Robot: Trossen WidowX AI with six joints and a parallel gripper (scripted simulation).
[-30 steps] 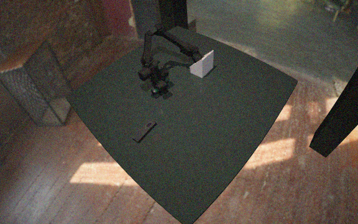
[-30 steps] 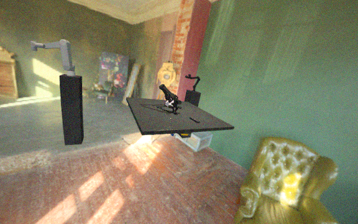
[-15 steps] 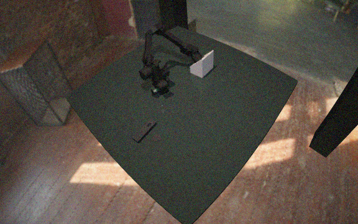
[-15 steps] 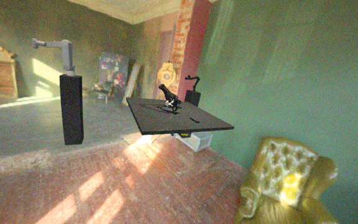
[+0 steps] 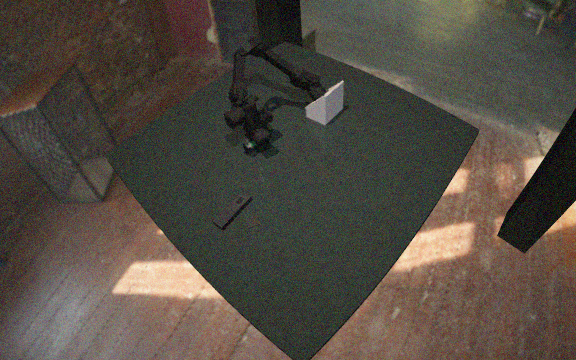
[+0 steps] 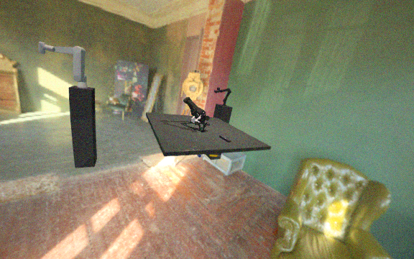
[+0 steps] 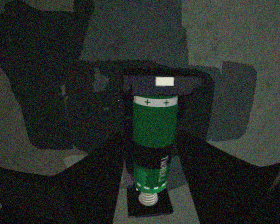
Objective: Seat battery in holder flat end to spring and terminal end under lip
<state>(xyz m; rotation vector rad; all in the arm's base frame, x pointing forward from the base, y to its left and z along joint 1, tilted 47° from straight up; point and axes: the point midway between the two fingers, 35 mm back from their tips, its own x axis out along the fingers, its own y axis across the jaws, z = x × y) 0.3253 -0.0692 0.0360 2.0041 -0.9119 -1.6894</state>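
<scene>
Right now my gripper tip is 1 cm below the battery.
</scene>
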